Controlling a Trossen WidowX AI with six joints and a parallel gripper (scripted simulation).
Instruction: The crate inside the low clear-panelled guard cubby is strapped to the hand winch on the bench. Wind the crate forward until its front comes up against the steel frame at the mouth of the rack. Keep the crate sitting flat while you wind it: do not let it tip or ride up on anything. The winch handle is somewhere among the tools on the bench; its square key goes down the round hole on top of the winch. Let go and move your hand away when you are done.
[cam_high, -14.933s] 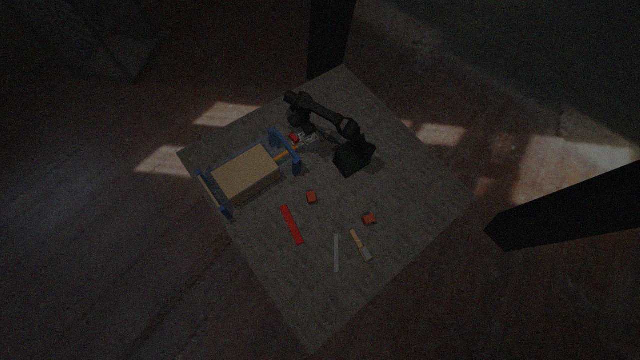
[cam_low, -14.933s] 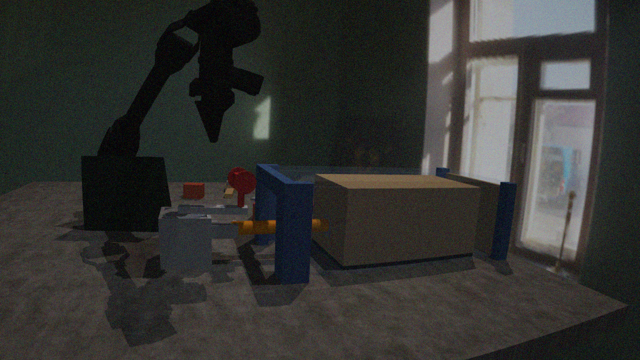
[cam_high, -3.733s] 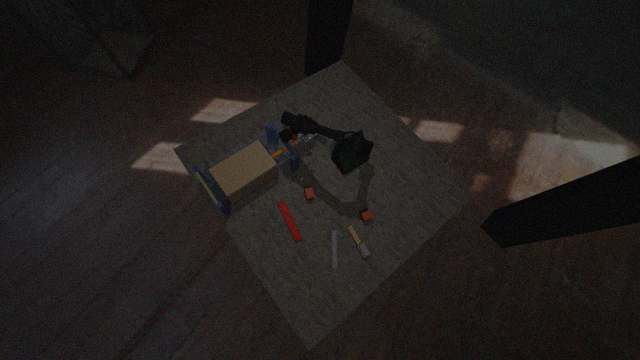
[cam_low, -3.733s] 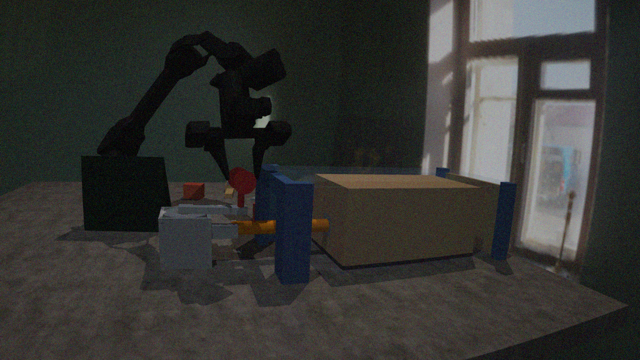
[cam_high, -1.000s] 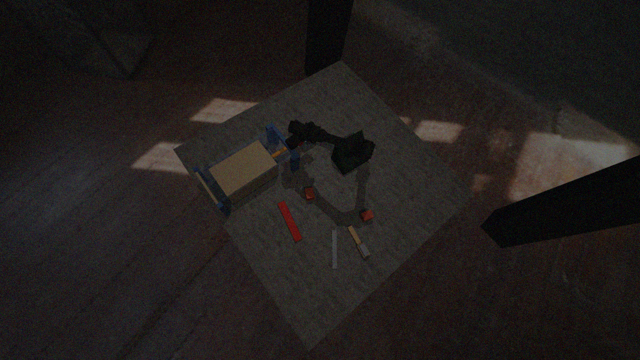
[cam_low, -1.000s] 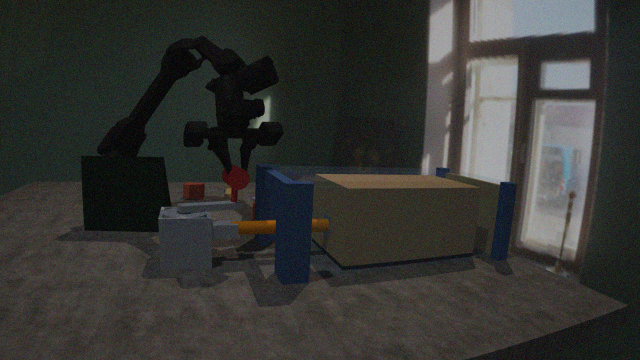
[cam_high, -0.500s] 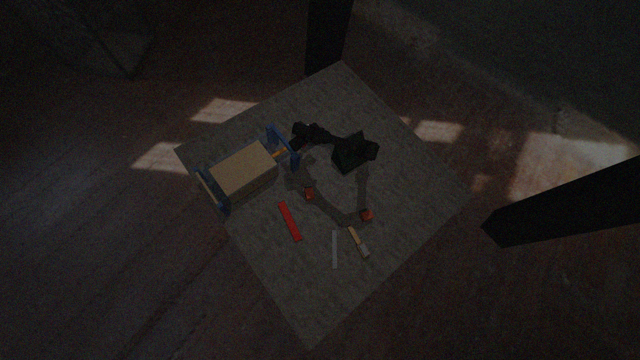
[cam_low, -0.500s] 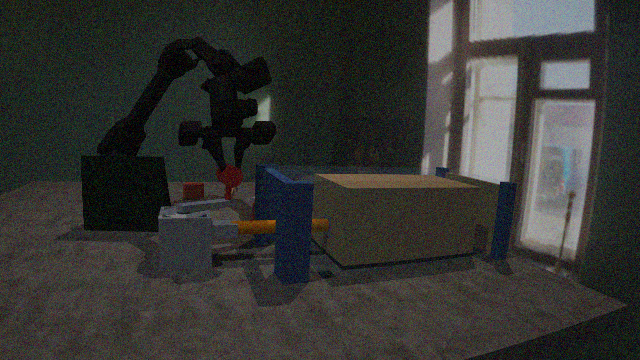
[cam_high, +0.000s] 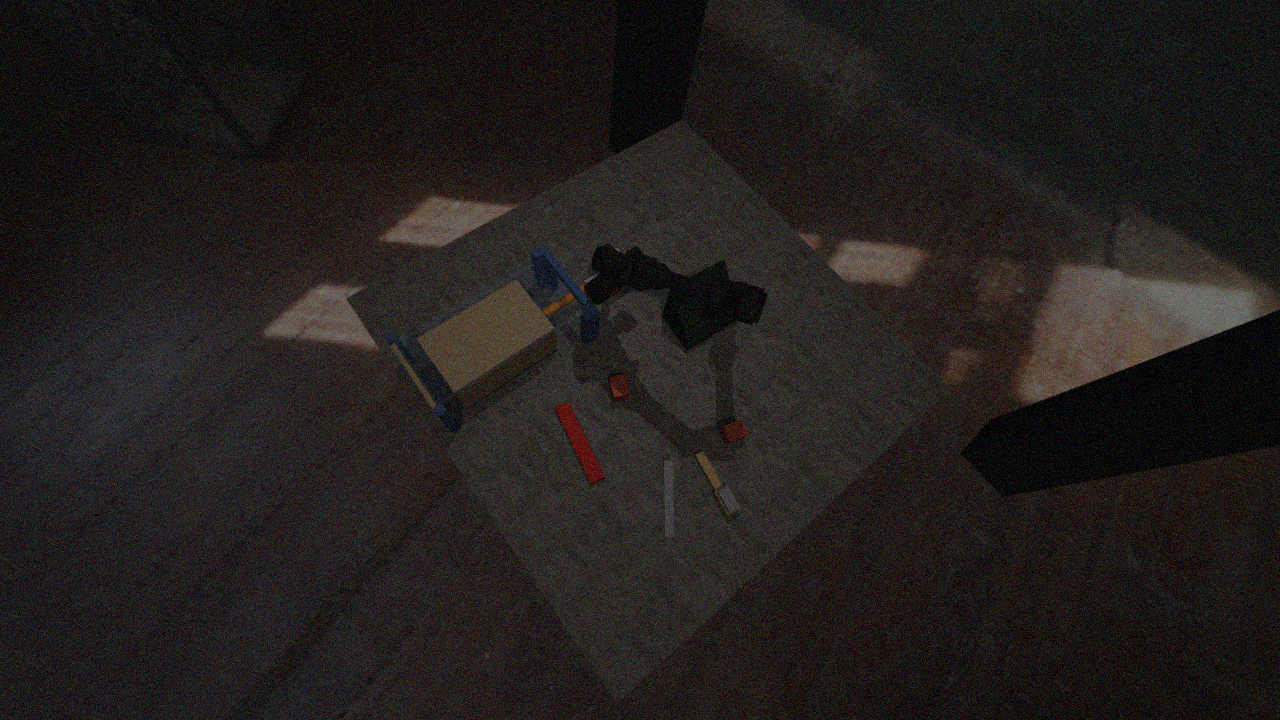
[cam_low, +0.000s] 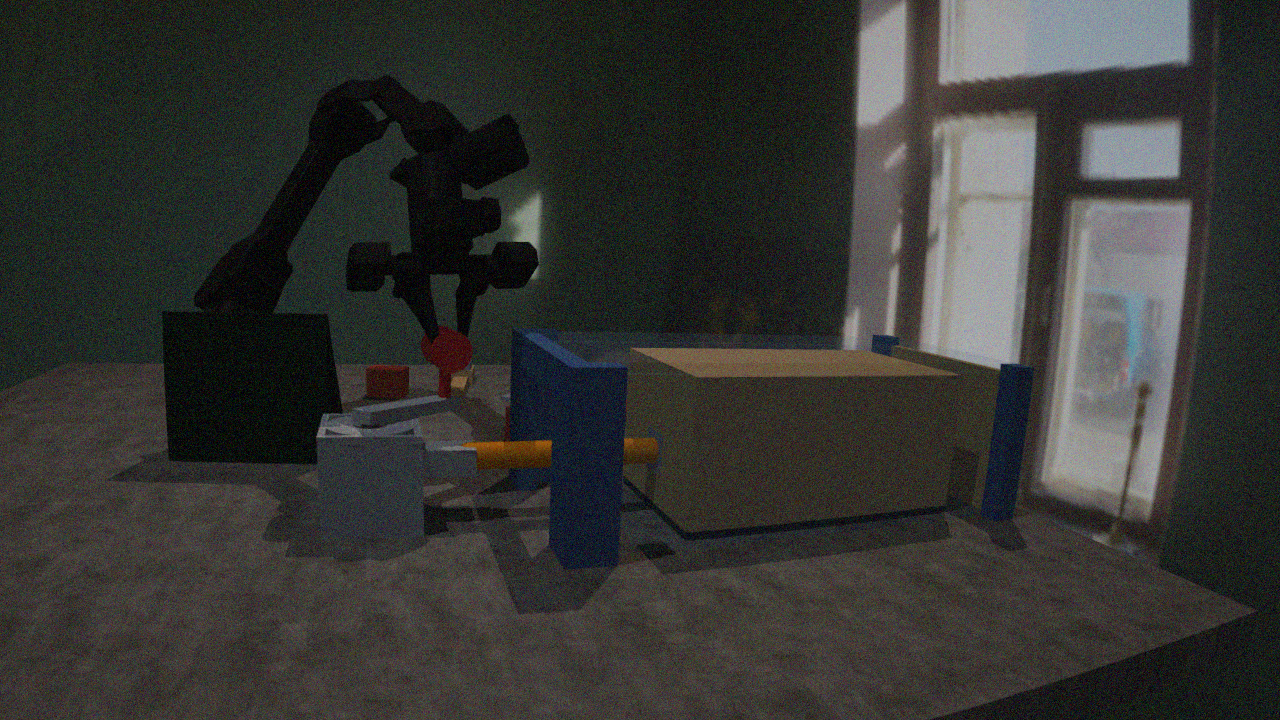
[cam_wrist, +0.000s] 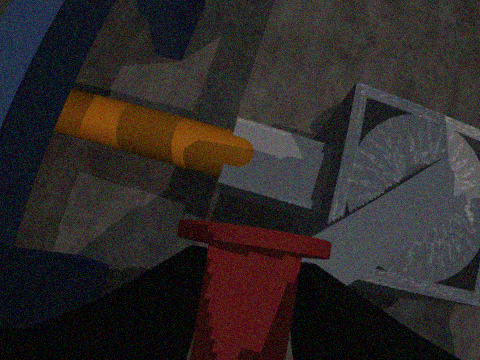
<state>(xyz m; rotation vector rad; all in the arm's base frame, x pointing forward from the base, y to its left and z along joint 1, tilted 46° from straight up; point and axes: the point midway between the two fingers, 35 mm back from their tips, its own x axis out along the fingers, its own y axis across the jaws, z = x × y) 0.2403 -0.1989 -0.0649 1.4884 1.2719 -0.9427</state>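
My gripper tip is 3 cm past the crank handle, 1 cm to the left of it and 5 cm above it. Round my gripper tip: blue frame 8 cm ahead, 6 cm to the right, 5 cm below; grey winch 9 cm behind, 6 cm to the right, 12 cm below; red knob 2 cm to the left, 2 cm below.
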